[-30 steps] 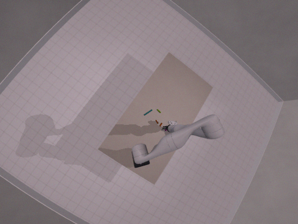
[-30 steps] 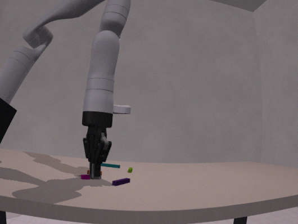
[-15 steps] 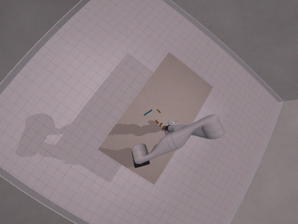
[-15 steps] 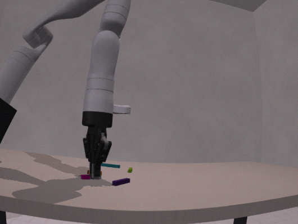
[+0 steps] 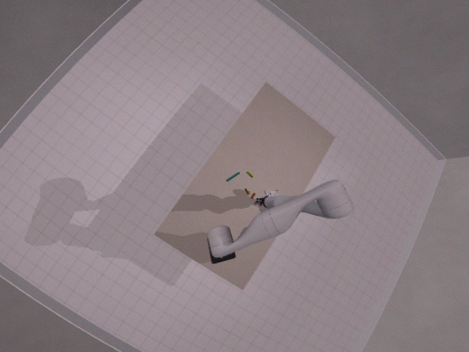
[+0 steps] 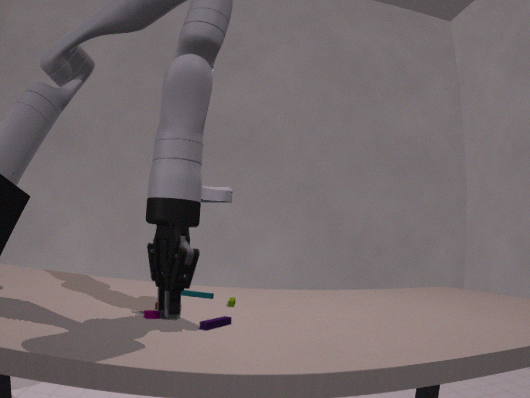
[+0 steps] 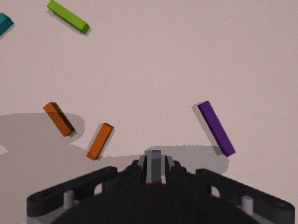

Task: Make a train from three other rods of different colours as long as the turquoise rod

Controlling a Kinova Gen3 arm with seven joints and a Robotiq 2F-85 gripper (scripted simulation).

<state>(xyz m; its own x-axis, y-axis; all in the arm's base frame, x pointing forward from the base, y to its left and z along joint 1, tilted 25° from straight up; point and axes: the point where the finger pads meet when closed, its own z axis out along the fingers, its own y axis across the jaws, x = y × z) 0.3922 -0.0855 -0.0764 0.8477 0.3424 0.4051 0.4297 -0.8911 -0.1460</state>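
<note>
My hand is 20 mm above the grey rod. Round my hand: lime rod: 160 mm to the left, 100 mm ahead, 20 mm below; purple rod: 60 mm ahead, 40 mm to the right, 20 mm below; magenta rod: 20 mm below, 20 mm behind, 10 mm to the right.
</note>
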